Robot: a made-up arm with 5 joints. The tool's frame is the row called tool. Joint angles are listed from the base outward.
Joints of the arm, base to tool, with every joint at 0 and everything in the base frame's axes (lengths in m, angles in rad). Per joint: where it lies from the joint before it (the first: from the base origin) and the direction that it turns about. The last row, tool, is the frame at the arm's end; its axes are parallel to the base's.
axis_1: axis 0 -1 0 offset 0 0 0.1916
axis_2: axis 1 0 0 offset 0.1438 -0.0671 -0.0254
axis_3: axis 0 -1 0 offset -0.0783 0.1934 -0.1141
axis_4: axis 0 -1 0 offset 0.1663 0.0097 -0.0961
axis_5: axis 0 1 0 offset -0.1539 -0.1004 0.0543
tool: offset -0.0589 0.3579 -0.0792
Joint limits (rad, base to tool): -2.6..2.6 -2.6..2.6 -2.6..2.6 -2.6..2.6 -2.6..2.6
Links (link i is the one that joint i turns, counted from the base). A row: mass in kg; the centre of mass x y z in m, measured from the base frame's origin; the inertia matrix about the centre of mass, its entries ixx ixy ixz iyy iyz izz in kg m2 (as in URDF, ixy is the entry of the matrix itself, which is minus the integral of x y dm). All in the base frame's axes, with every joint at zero. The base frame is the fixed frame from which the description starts. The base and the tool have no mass.
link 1: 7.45; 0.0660 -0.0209 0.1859; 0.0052 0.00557 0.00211 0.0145 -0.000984 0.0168
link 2: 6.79; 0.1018 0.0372 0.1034; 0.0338 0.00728 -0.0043 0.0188 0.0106 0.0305
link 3: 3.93; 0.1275 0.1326 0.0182; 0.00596 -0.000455 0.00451 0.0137 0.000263 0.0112
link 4: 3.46; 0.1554 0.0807 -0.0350; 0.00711 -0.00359 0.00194 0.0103 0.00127 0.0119
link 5: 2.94; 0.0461 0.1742 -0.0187; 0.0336 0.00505 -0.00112 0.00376 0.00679 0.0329
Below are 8 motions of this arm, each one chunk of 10 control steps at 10 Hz.
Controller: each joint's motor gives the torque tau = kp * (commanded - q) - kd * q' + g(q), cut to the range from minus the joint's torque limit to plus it. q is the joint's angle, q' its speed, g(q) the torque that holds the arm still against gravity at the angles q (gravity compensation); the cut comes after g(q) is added. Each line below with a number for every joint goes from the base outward.
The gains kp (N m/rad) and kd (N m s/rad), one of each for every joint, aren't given. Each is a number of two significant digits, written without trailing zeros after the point. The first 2 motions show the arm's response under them.
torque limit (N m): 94 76 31 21 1.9
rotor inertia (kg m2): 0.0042 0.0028 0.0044 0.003 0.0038
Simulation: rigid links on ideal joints. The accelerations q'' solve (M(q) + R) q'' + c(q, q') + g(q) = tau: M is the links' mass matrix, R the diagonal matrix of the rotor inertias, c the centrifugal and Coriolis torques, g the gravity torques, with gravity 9.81 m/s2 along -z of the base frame. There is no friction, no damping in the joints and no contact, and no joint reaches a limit. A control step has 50 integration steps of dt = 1/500 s. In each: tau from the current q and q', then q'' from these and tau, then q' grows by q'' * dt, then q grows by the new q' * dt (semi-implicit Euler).
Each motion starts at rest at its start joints. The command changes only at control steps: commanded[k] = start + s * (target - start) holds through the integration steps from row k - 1 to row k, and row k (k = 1, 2, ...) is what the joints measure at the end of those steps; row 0 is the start. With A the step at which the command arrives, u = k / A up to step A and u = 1 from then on. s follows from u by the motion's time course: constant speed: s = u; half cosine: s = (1 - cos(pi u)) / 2; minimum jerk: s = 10 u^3 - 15 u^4 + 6 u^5; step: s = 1 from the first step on.
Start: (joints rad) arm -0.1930 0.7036 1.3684 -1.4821 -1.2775
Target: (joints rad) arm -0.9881 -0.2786 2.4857 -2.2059 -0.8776
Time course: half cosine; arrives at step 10
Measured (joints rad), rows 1 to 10:
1: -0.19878 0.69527 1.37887 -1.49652 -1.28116
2: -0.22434 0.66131 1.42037 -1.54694 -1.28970
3: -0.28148 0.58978 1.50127 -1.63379 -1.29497
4: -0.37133 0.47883 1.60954 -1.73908 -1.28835
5: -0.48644 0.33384 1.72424 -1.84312 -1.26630
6: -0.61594 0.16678 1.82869 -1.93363 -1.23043
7: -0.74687 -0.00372 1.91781 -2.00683 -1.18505
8: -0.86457 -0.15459 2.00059 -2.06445 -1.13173
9: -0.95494 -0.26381 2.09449 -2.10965 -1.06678
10: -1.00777 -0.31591 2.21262 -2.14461 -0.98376
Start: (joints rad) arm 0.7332 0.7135 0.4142 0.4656 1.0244
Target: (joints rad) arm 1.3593 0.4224 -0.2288 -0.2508 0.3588
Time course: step
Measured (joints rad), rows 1 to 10:
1: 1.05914 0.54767 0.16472 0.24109 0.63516
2: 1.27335 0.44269 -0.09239 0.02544 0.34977
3: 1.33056 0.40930 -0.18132 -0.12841 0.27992
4: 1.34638 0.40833 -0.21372 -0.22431 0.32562
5: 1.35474 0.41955 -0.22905 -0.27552 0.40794
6: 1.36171 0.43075 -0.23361 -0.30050 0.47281
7: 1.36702 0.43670 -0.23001 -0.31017 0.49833
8: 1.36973 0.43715 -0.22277 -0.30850 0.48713
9: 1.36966 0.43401 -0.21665 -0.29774 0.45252
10: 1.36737 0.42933 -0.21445 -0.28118 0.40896
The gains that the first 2 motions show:
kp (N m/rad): 28 49 4.5 5.7 0.7
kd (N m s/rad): 3.2 5 0.69 0.81 0.083
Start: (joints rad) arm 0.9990 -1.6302 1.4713 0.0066 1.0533
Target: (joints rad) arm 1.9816 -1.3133 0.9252 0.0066 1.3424
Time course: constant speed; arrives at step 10
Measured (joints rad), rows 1 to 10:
1: 1.01475 -1.61931 1.46365 -0.00283 1.06728
2: 1.06255 -1.59138 1.44202 -0.02472 1.11587
3: 1.14140 -1.55298 1.40395 -0.05006 1.18957
4: 1.24281 -1.51206 1.34947 -0.06825 1.26330
5: 1.35775 -1.47343 1.28251 -0.07257 1.31690
6: 1.47895 -1.43896 1.20965 -0.06169 1.34205
7: 1.60087 -1.40870 1.13732 -0.03885 1.34052
8: 1.71951 -1.38146 1.06977 -0.00975 1.32046
9: 1.83249 -1.35545 1.00861 0.01952 1.29356
10: 1.93907 -1.32895 0.95327 0.04384 1.27202

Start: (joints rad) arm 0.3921 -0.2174 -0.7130 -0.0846 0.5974
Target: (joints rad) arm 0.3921 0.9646 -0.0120 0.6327 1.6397
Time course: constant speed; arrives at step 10
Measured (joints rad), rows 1 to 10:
1: 0.38737 -0.19006 -0.69056 -0.05862 0.62346
2: 0.37762 -0.11007 -0.64358 0.01027 0.67305
3: 0.36552 0.01431 -0.58778 0.10893 0.73617
4: 0.35653 0.15853 -0.53677 0.21378 0.81392
5: 0.35620 0.30058 -0.48986 0.30367 0.91334
6: 0.36408 0.43160 -0.43440 0.37086 1.03770
7: 0.37505 0.55338 -0.36267 0.42324 1.17936
8: 0.38455 0.67105 -0.27897 0.47455 1.32166
9: 0.39104 0.78810 -0.19349 0.53411 1.44831
10: 0.39515 0.90529 -0.11405 0.60380 1.55230

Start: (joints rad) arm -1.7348 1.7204 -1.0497 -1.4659 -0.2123
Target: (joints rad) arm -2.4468 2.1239 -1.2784 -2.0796 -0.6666
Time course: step
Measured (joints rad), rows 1 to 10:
1: -1.93639 1.86470 -1.26934 -1.61687 -0.72790
2: -2.21740 2.03465 -1.51605 -1.94669 -1.02190
3: -2.39438 2.13700 -1.61308 -2.16430 -0.86044
4: -2.46232 2.19181 -1.59021 -2.19155 -0.61413
5: -2.46838 2.20610 -1.48139 -2.15338 -0.49811
6: -2.45868 2.18771 -1.34383 -2.11083 -0.50462
7: -2.45937 2.15480 -1.22445 -2.07767 -0.55914
8: -2.47463 2.12531 -1.14183 -2.05707 -0.60675
9: -2.49597 2.10796 -1.09331 -2.04826 -0.62301
10: -2.51328 2.10275 -1.06894 -2.04705 -0.60877

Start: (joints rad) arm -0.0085 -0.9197 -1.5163 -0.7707 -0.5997
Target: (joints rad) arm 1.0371 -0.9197 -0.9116 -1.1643 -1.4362
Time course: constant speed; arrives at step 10
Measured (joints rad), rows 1 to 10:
1: 0.00566 -0.91898 -1.52994 -0.77086 -0.64847
2: 0.04632 -0.91714 -1.54870 -0.77488 -0.76372
3: 0.11388 -0.91462 -1.55037 -0.78894 -0.90552
4: 0.20490 -0.91223 -1.52288 -0.82025 -1.03379
5: 0.31475 -0.91082 -1.46563 -0.87245 -1.13403
6: 0.43825 -0.91080 -1.38440 -0.94198 -1.21499
7: 0.57020 -0.91206 -1.28755 -1.02014 -1.29163
8: 0.70584 -0.91407 -1.18351 -1.09722 -1.37232
9: 0.84114 -0.91618 -1.07907 -1.16583 -1.45712
10: 0.97287 -0.91781 -0.97888 -1.22252 -1.54192

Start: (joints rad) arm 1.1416 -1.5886 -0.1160 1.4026 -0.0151
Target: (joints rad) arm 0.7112 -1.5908 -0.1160 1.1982 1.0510
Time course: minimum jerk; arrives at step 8
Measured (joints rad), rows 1 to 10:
1: 1.14026 -1.58913 -0.11442 1.40204 -0.01167
2: 1.13073 -1.59248 -0.10389 1.39881 0.01345
3: 1.10240 -1.60065 -0.07605 1.39212 0.09031
4: 1.04872 -1.61207 -0.03124 1.38387 0.23642
5: 0.97224 -1.62104 0.01937 1.37464 0.43605
6: 0.88388 -1.62021 0.06008 1.36022 0.64417
7: 0.79831 -1.60542 0.07807 1.33510 0.81624
8: 0.72820 -1.58000 0.06679 1.29813 0.93557
9: 0.67919 -1.55445 0.02749 1.25319 1.01692
10: 0.65103 -1.53923 -0.03415 1.20714 1.08284

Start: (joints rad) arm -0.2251 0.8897 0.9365 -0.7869 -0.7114
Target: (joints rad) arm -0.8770 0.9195 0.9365 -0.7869 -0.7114
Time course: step
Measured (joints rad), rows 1 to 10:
1: -0.43743 0.95157 1.04969 -0.78345 -0.47034
2: -0.69557 0.97504 1.11701 -0.85314 -0.39724
3: -0.84883 0.95777 1.04819 -0.90715 -0.54665
4: -0.91599 0.93188 0.92100 -0.90051 -0.75515
5: -0.93835 0.90905 0.81290 -0.84866 -0.91555
6: -0.94074 0.89301 0.75893 -0.78436 -0.96595
7: -0.93310 0.88656 0.75711 -0.73604 -0.91166
8: -0.91892 0.88952 0.78905 -0.71649 -0.81405
9: -0.90137 0.89921 0.83640 -0.72426 -0.73198
10: -0.88424 0.91167 0.88642 -0.74965 -0.68758

